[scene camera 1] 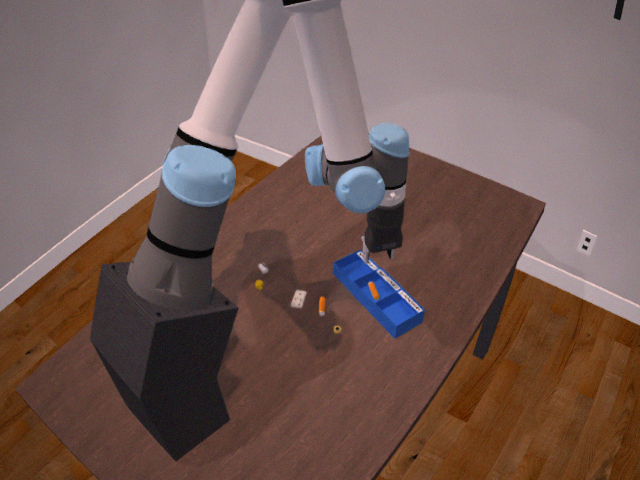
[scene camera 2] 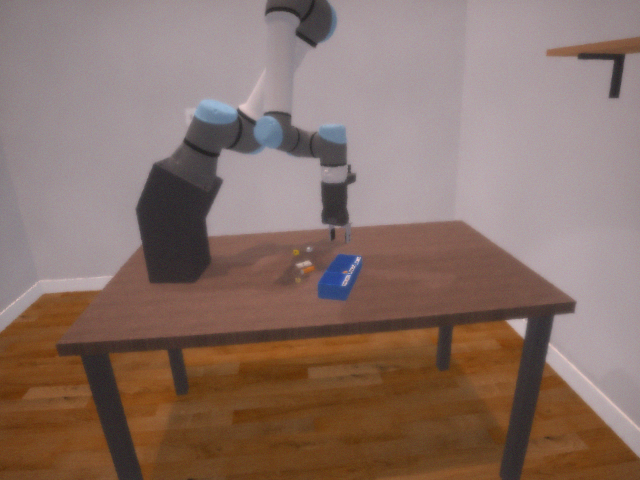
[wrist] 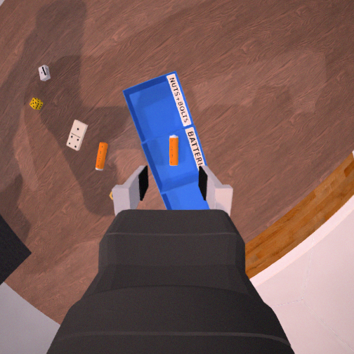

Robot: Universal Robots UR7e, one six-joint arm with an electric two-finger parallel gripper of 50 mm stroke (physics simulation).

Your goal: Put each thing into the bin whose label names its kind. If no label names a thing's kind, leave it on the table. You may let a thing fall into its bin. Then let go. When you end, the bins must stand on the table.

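A blue three-part bin tray is visible to me. My gripper is visible as well, including in scene camera 2 and in the wrist view.
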